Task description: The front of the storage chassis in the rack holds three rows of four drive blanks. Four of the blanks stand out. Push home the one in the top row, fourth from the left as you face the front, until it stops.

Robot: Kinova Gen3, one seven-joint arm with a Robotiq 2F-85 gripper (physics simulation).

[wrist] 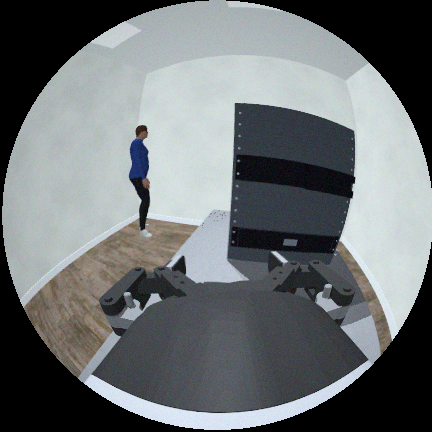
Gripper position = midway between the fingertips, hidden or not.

In view: my gripper (226,263) and a rack (292,172).
